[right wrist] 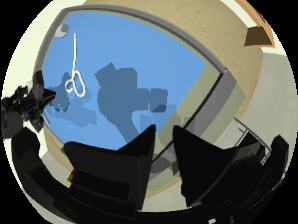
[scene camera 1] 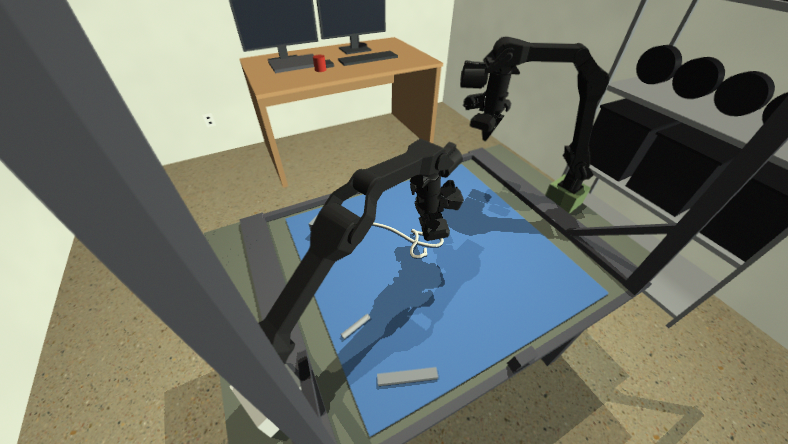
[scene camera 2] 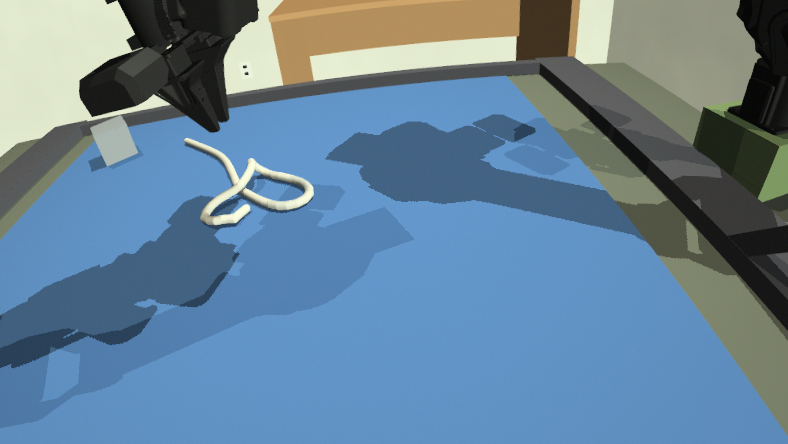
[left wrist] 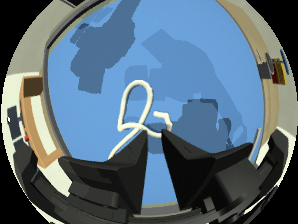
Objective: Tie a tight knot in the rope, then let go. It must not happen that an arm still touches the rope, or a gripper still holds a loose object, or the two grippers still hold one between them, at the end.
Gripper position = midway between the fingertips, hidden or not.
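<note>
Left gripper (scene camera 2: 220, 126), (scene camera 1: 428, 227), (right wrist: 55, 94), (left wrist: 154, 133). Right gripper (scene camera 1: 485, 139), (right wrist: 164, 129). Blue mat (scene camera 2: 459, 267), (scene camera 1: 496, 283), (right wrist: 135, 75), (left wrist: 201, 70). Grey cube (scene camera 2: 113, 138); left wrist view misses it, hidden by the left gripper. Grey bar (scene camera 1: 417, 375); out of frame in scene camera 2. Dark frame rail (scene camera 2: 715, 203).
</note>
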